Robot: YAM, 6 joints.
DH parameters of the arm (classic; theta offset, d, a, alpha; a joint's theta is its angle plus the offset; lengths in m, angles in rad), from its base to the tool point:
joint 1: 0 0.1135 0.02 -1.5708
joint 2: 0 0 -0.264 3.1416
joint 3: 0.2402 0 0.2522 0
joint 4: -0.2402 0 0.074 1.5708
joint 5: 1.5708 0 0 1.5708
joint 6: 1.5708 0.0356 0 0
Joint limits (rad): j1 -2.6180..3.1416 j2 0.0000..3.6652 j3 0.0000..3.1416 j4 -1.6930..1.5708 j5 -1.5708..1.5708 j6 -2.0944..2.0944
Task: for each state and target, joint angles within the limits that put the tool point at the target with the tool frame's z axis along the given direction. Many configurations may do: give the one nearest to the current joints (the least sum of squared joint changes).
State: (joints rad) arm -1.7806 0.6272 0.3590 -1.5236 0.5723 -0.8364
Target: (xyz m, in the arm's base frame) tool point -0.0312 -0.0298 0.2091 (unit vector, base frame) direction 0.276 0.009 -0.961
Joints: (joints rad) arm -2.5083 0.6984 0.5857 -1.6908 -0.1567 -0.8364
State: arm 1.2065 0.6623 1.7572 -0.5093 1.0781 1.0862
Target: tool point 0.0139 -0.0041 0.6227 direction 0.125 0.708 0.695
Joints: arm 1.8827 0.8096 1.8116 -0.1719 0.3429 1.0862
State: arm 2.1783 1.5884 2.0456 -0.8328 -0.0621 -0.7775
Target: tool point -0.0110 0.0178 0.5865 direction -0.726 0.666 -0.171
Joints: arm 2.7627 1.1447 2.4739 -1.5127 0.3579 -0.7775
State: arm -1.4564 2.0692 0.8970 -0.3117 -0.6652 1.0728
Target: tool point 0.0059 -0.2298 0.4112 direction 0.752 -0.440 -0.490
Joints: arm -1.6680 1.2993 1.5558 -1.1871 -0.9132 1.0728
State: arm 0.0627 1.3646 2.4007 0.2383 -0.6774 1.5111
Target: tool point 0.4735 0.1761 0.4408 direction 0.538 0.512 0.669
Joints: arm 0.3344 2.2197 2.1432 0.8565 -0.3122 1.5111
